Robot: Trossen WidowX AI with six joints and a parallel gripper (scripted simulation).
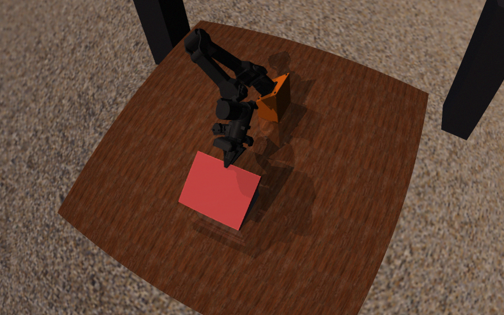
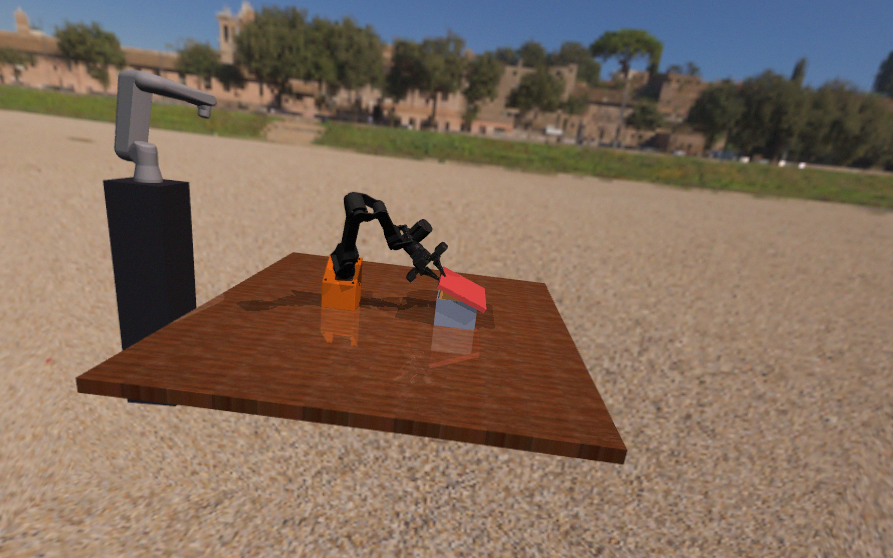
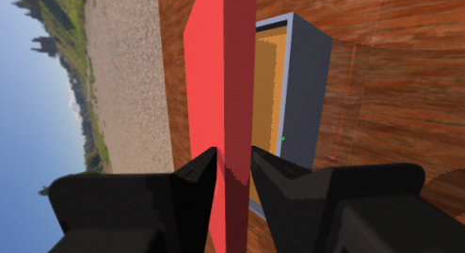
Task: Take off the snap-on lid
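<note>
Right now my gripper tip is 80 mm short of the red lid and 30 mm above it. From my gripper tip the other things lie so: storage box 60 mm ahead, 100 mm below.
</note>
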